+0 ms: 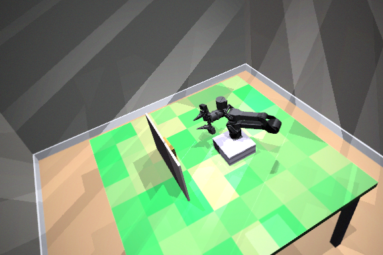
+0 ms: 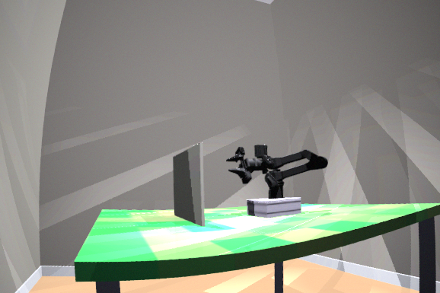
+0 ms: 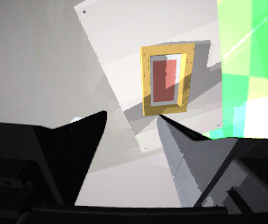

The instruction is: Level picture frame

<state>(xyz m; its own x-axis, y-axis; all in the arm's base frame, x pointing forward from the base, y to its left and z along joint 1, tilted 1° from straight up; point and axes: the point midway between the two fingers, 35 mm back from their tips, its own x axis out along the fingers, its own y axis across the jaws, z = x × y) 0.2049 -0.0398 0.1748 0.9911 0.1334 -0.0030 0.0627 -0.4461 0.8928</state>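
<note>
My gripper tip is 190 mm short of the picture frame, 90 mm above it and 60 mm to the right of it. Also, from my gripper tip: wall panel: 210 mm ahead, 100 mm below, 60 mm to the left.
</note>
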